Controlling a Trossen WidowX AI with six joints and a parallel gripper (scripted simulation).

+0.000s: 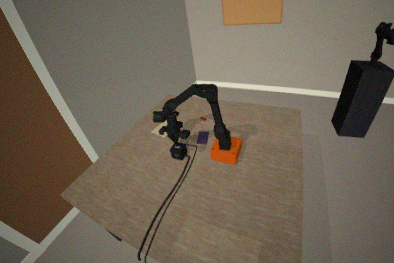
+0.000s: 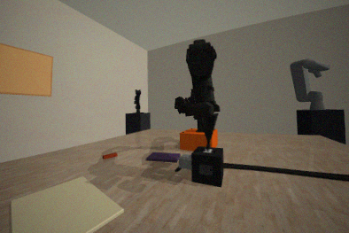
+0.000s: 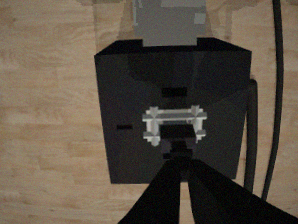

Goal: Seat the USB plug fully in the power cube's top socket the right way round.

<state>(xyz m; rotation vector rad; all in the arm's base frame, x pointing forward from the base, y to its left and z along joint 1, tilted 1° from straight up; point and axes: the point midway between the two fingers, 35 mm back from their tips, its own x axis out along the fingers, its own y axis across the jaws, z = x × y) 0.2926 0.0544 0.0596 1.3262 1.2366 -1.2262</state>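
My gripper tip is now 20 mm above the dark USB plug. Also, from my gripper tip: cream sheet: 260 mm to the right, 230 mm ahead, 110 mm below; then purple flat piece: 190 mm to the right, 100 mm below, 100 mm behind; then small red piece: 410 mm to the right, 100 mm below, 40 mm behind.
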